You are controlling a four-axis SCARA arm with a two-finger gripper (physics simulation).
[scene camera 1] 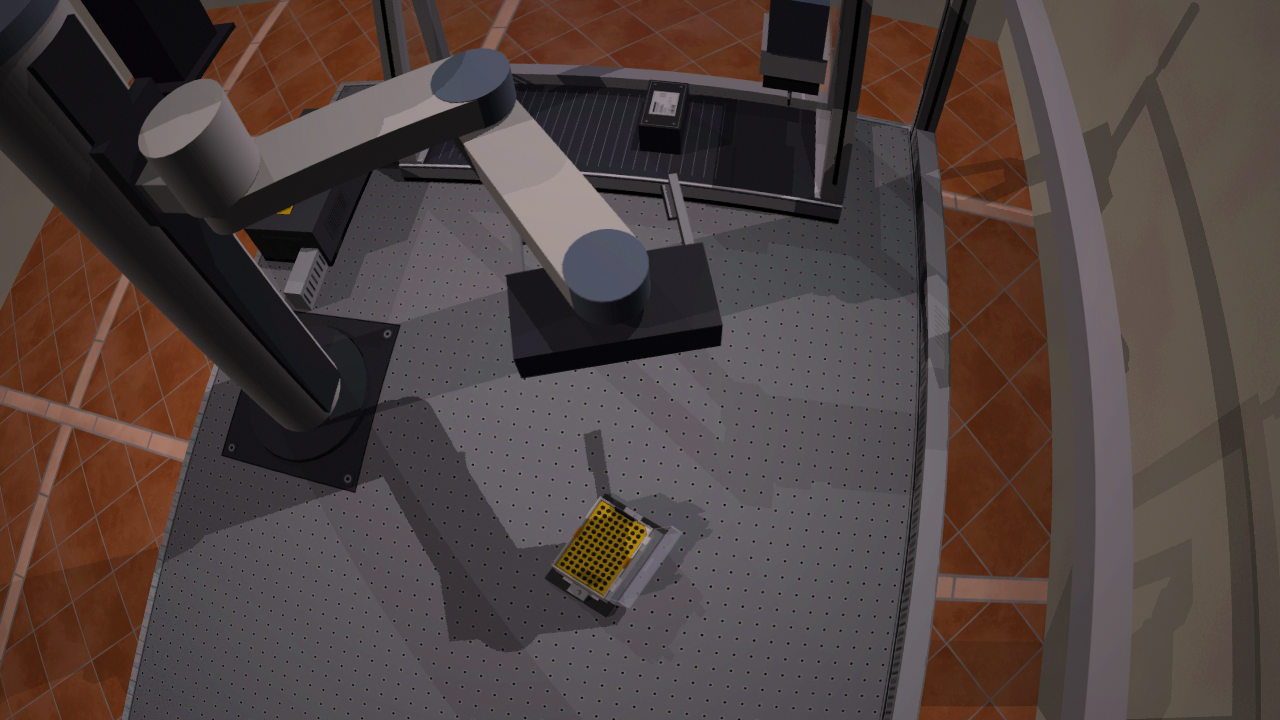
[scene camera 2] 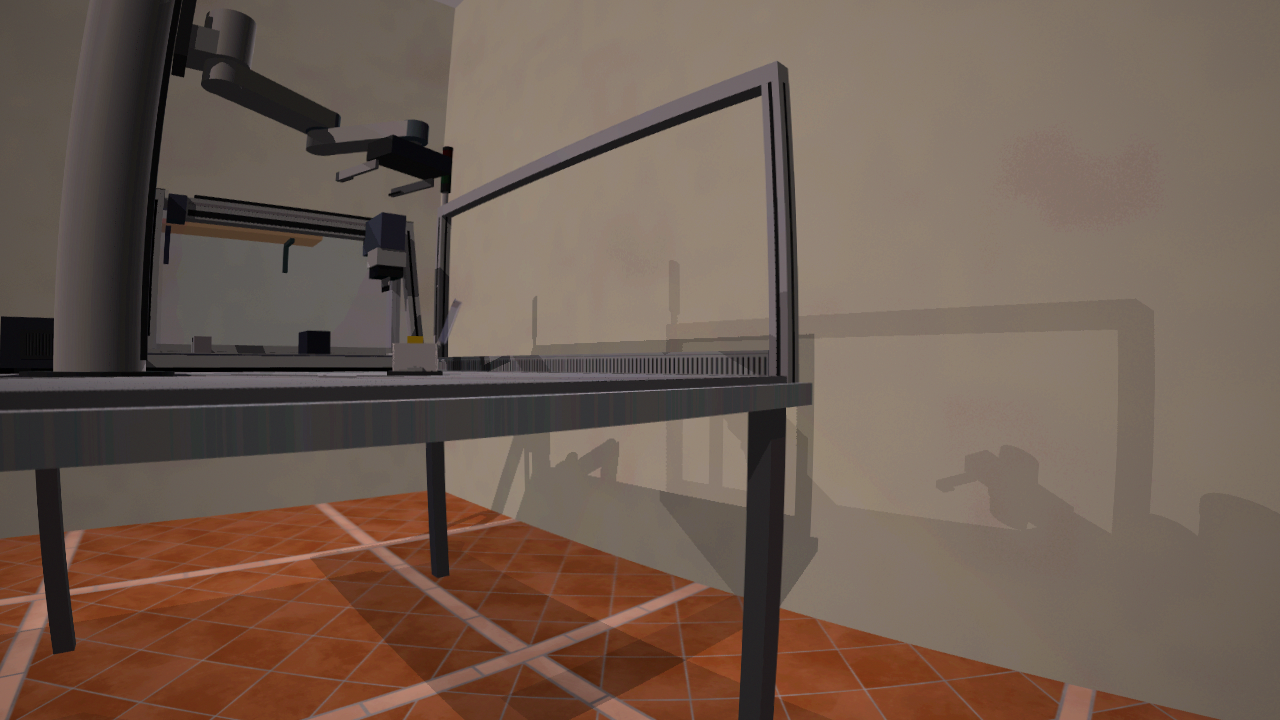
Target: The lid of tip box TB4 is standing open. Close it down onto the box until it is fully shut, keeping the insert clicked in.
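Tip box TB4 stands upright on the perforated table, with its yellow insert in its top. The insert looks level; whether it is clicked in is too small to tell. The translucent lid stands open along the box's right side, tilted up and outward. My gripper is open and empty, its two fingers wide apart. It hangs high above the table, apart from the box, and farther back in the scene camera 1 view. One finger is mostly hidden by the arm there.
The robot column stands on a black base plate at the left. A dark box stands on the rear platform. A framed transparent panel runs along the right table edge. A dark device stands at the back left.
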